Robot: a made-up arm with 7 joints. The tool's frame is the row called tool.
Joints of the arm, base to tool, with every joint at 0 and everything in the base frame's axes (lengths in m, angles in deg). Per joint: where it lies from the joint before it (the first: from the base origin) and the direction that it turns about. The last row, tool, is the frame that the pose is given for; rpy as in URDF.
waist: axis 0 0 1 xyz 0 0 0.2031
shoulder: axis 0 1 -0.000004 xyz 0 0 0
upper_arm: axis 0 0 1 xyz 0 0 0.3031
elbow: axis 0 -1 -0.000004 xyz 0.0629 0 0
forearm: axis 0 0.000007 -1 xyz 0.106 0 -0.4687
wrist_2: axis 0 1 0.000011 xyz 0 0 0
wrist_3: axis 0 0.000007 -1 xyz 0.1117 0 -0.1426
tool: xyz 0 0 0 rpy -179.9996 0 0
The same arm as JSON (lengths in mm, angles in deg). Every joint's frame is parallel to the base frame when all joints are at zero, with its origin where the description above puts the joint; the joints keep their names.
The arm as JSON. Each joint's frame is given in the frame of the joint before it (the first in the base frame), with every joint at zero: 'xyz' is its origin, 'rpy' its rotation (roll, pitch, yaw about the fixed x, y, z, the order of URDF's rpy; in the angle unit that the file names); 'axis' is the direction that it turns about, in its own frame. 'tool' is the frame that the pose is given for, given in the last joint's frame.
{
  "units": {
    "length": "mm",
    "angle": "deg"
  },
  "joints": [
    {
      "name": "waist",
      "type": "revolute",
      "origin": {
        "xyz": [
          0.0,
          0.0,
          203.1
        ],
        "rpy": [
          0.0,
          0.0,
          0.0
        ]
      },
      "axis": [
        0.0,
        0.0,
        1.0
      ]
    },
    {
      "name": "shoulder",
      "type": "revolute",
      "origin": {
        "xyz": [
          0.0,
          0.0,
          0.0
        ],
        "rpy": [
          0.0,
          0.0,
          0.0
        ]
      },
      "axis": [
        0.0,
        1.0,
        0.0
      ]
    },
    {
      "name": "upper_arm",
      "type": "revolute",
      "origin": {
        "xyz": [
          0.0,
          0.0,
          303.1
        ],
        "rpy": [
          0.0,
          0.0,
          0.0
        ]
      },
      "axis": [
        0.0,
        0.0,
        1.0
      ]
    },
    {
      "name": "elbow",
      "type": "revolute",
      "origin": {
        "xyz": [
          62.9,
          0.0,
          0.0
        ],
        "rpy": [
          0.0,
          0.0,
          0.0
        ]
      },
      "axis": [
        0.0,
        -1.0,
        0.0
      ]
    },
    {
      "name": "forearm",
      "type": "revolute",
      "origin": {
        "xyz": [
          106.0,
          0.0,
          -468.7
        ],
        "rpy": [
          0.0,
          0.0,
          0.0
        ]
      },
      "axis": [
        0.0,
        0.0,
        -1.0
      ]
    },
    {
      "name": "wrist_2",
      "type": "revolute",
      "origin": {
        "xyz": [
          0.0,
          0.0,
          0.0
        ],
        "rpy": [
          0.0,
          0.0,
          0.0
        ]
      },
      "axis": [
        0.0,
        1.0,
        0.0
      ]
    },
    {
      "name": "wrist_3",
      "type": "revolute",
      "origin": {
        "xyz": [
          111.7,
          0.0,
          -142.6
        ],
        "rpy": [
          0.0,
          0.0,
          0.0
        ]
      },
      "axis": [
        0.0,
        0.0,
        -1.0
      ]
    }
  ],
  "tool": {
    "origin": {
      "xyz": [
        0.0,
        0.0,
        0.0
      ],
      "rpy": [
        -180.0,
        0.0,
        0.0
      ]
    }
  }
}

